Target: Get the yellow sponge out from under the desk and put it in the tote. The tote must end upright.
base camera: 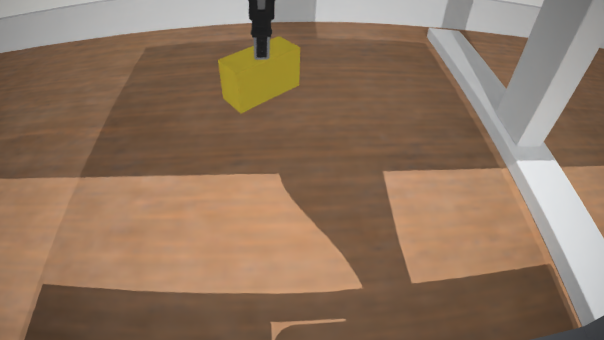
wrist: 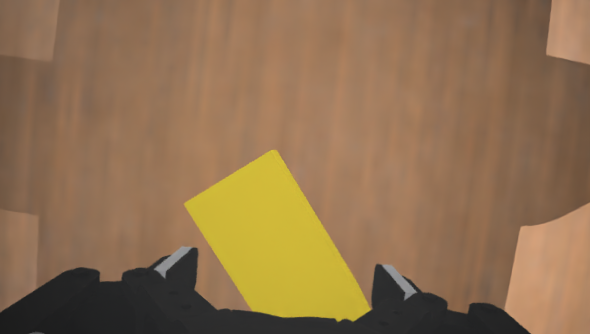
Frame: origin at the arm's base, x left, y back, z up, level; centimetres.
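Seen in the pictures: gripper, fingertip midpoint: (base camera: 262,43) (wrist: 285,276).
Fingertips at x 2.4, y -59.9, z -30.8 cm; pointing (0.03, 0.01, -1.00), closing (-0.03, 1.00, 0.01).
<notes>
Pixels of each thing's top centre, then the offset from my fingertips to it. "*": a spot on its surface instead. Level surfaces: height alone.
- yellow sponge, middle of its top: (wrist: 286,272) (base camera: 259,53) dy +0.1, dx +0.4, dz -1.6 cm
- white desk leg, surface spot: (base camera: 550,75) * dy +15.7, dx -37.5, dz +6.0 cm
- wooden floor, its level: dz -8.9 cm
The yellow sponge (base camera: 262,75) (wrist: 280,240) is a block on the wooden floor, near the top of the base camera view, left of the middle. In the wrist view it lies slanted, its far end leaning to the left, and its near end is hidden behind the gripper body. My gripper (base camera: 261,56) (wrist: 285,276) is open. Its fingers stand wide apart, one to the left and one to the right of the sponge in the wrist view. In the base camera view the fingertips overlap the sponge's top. The tote does not show in either view.
A white desk leg (base camera: 550,75) stands on a long white foot bar (base camera: 560,200) at the right of the base camera view. A pale wall base (base camera: 150,25) runs along the back. Shadows and lit patches cross the wooden floor (base camera: 200,235).
</notes>
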